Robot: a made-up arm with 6 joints. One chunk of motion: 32 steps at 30 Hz.
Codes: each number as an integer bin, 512 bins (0 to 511) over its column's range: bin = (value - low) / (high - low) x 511, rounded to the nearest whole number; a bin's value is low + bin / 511 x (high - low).
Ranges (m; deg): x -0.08..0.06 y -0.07..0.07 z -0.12..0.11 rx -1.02..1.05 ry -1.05..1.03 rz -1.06..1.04
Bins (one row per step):
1: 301 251 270 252 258 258
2: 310 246 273 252 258 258
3: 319 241 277 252 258 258
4: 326 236 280 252 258 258
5: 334 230 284 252 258 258
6: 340 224 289 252 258 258
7: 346 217 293 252 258 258
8: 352 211 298 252 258 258
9: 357 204 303 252 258 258
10: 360 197 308 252 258 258
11: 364 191 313 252 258 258
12: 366 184 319 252 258 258
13: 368 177 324 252 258 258
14: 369 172 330 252 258 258
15: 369 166 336 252 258 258
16: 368 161 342 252 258 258
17: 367 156 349 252 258 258
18: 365 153 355 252 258 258
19: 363 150 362 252 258 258
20: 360 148 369 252 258 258
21: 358 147 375 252 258 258
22: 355 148 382 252 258 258
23: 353 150 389 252 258 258
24: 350 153 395 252 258 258
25: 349 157 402 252 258 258
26: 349 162 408 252 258 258
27: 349 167 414 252 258 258
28: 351 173 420 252 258 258
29: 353 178 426 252 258 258
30: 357 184 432 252 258 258
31: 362 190 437 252 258 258
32: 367 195 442 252 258 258
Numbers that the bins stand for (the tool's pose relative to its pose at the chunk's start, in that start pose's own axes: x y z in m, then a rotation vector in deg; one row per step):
1: 0.0025 -0.0012 0.0015 0.00 0.00 0.00
2: 0.0049 -0.0026 0.0029 0.00 0.00 0.00
3: 0.0074 -0.0040 0.0047 0.00 0.00 0.00
4: 0.0093 -0.0053 0.0060 0.00 0.00 0.00
5: 0.0115 -0.0070 0.0078 0.00 0.00 0.00
6: 0.0132 -0.0086 0.0101 0.00 0.00 0.00
7: 0.0148 -0.0105 0.0119 0.00 0.00 0.00
8: 0.0164 -0.0122 0.0141 0.00 0.00 0.00
9: 0.0178 -0.0141 0.0164 0.00 0.00 0.00
10: 0.0186 -0.0160 0.0186 0.00 0.00 0.00
11: 0.0197 -0.0177 0.0209 0.00 0.00 0.00
12: 0.0203 -0.0196 0.0236 0.00 0.00 0.00
13: 0.0208 -0.0215 0.0258 0.00 0.00 0.00
14: 0.0211 -0.0229 0.0285 0.00 0.00 0.00
15: 0.0211 -0.0245 0.0312 0.00 0.00 0.00
16: 0.0208 -0.0259 0.0339 0.00 0.00 0.00
17: 0.0205 -0.0273 0.0371 0.00 0.00 0.00
18: 0.0200 -0.0281 0.0398 0.00 0.00 0.00
19: 0.0195 -0.0289 0.0429 0.00 0.00 0.00
20: 0.0186 -0.0295 0.0461 0.00 0.00 0.00
21: 0.0181 -0.0297 0.0488 0.00 0.00 0.00
22: 0.0173 -0.0295 0.0519 0.00 0.00 0.00
23: 0.0167 -0.0289 0.0551 0.00 0.00 0.00
24: 0.0159 -0.0281 0.0578 0.00 0.00 0.00
25: 0.0156 -0.0270 0.0609 0.00 0.00 0.00
26: 0.0156 -0.0256 0.0636 0.00 0.00 0.00
27: 0.0156 -0.0242 0.0663 0.00 0.00 0.00
28: 0.0162 -0.0226 0.0690 0.00 0.00 0.00
29: 0.0167 -0.0212 0.0717 0.00 0.00 0.00
30: 0.0178 -0.0196 0.0744 0.00 0.00 0.00
31: 0.0192 -0.0179 0.0767 0.00 0.00 0.00
32: 0.0205 -0.0166 0.0789 0.00 0.00 0.00

